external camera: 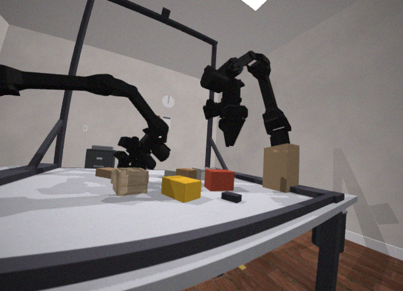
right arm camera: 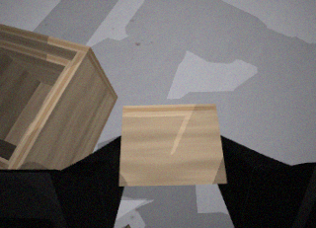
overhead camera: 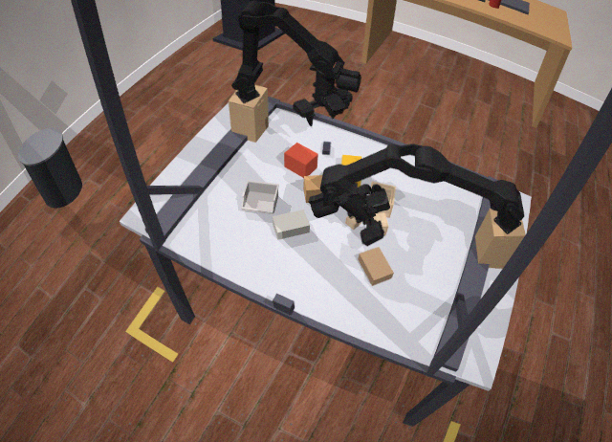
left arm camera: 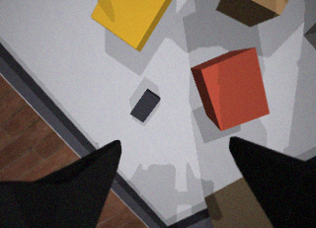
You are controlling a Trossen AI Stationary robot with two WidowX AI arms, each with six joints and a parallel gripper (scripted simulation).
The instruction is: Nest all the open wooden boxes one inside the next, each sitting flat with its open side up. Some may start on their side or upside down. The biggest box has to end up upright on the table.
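The flat tan block is 120 mm behind my right hand, 70 mm to the right of it and 30 mm below it. Also, from my right hand: red block 320 mm to the left, 90 mm ahead, 10 mm below; tan cube 220 mm to the left, 20 mm below, 10 mm ahead; grey block 200 mm to the left, 140 mm behind, 30 mm below.
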